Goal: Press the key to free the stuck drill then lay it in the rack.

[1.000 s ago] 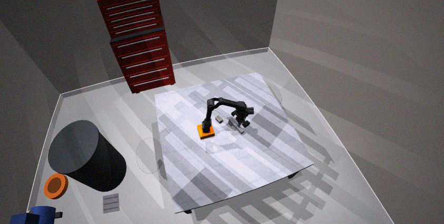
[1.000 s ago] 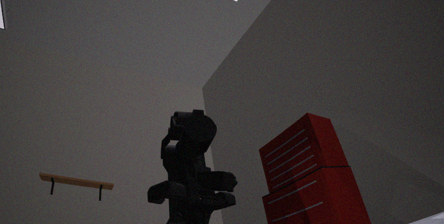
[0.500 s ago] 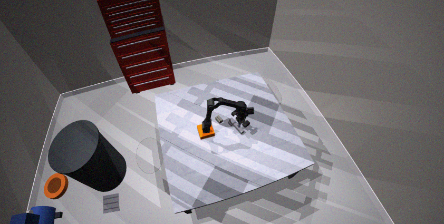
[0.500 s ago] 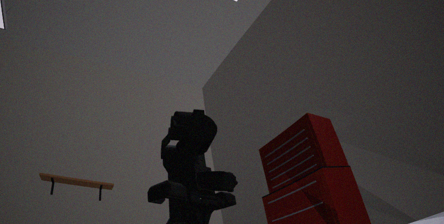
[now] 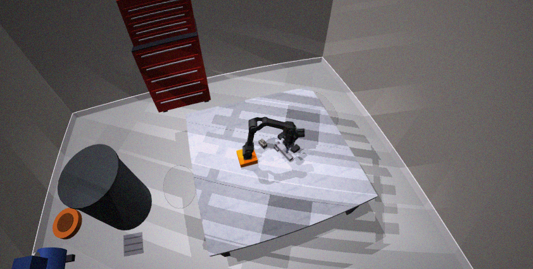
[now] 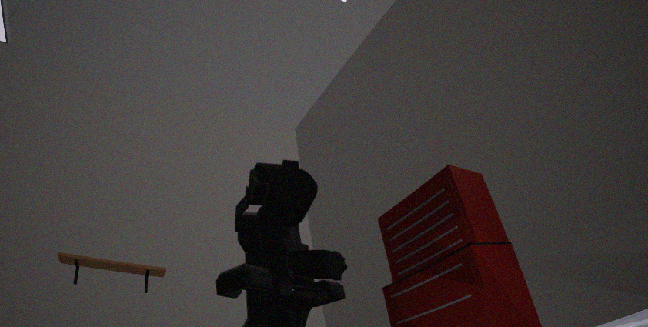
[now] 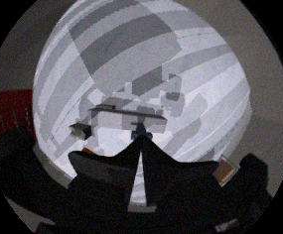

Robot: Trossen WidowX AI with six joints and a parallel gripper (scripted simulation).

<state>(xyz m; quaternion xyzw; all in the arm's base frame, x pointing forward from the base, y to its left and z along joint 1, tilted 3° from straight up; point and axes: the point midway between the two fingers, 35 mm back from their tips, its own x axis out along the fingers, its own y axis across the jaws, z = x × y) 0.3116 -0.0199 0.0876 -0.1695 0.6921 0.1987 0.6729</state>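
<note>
My gripper tip is now 3 cm above the dark key. Round my gripper tip: long grey fixture: 8 cm below, 3 cm to the left, 2 cm behind; then holder block: 17 cm behind, 14 cm to the left, 10 cm below; then drill: 7 cm below, 5 cm to the left, 3 cm behind.
</note>
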